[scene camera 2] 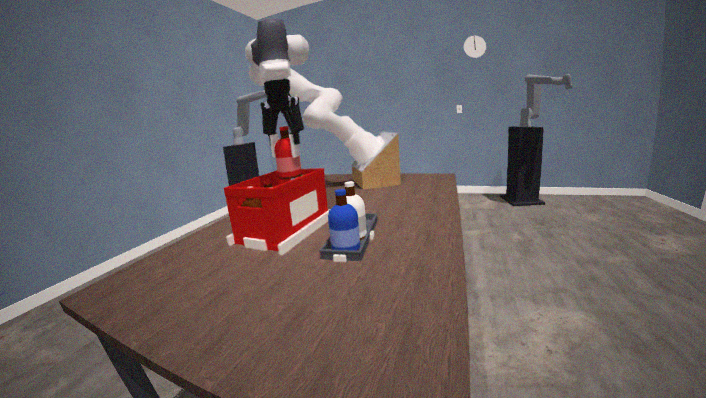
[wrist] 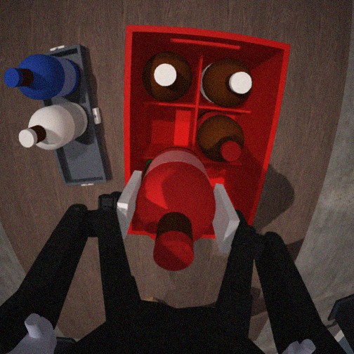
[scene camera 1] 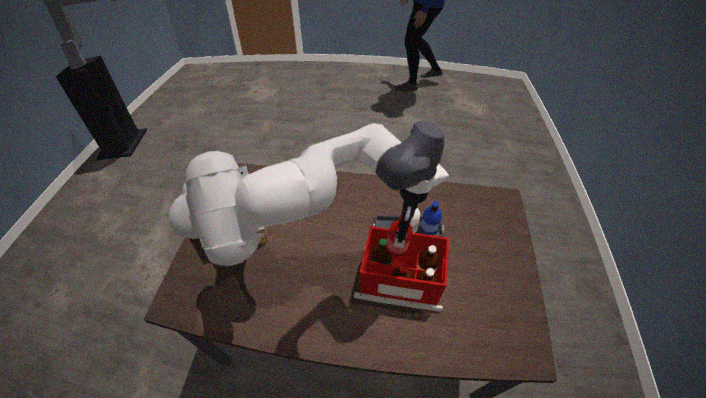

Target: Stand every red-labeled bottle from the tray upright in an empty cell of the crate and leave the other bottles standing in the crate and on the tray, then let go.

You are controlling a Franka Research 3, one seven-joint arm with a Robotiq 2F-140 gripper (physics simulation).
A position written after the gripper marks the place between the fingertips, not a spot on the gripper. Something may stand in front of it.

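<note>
A blue bottle is visible in scene camera 2 (scene camera 2: 343,219) and in the wrist view (wrist: 38,76). A red bottle is likewise visible in scene camera 2 (scene camera 2: 288,167) and in the wrist view (wrist: 175,205). The gripper shows in scene camera 1 (scene camera 1: 401,236), in scene camera 2 (scene camera 2: 286,156) and in the wrist view (wrist: 176,190).
</note>
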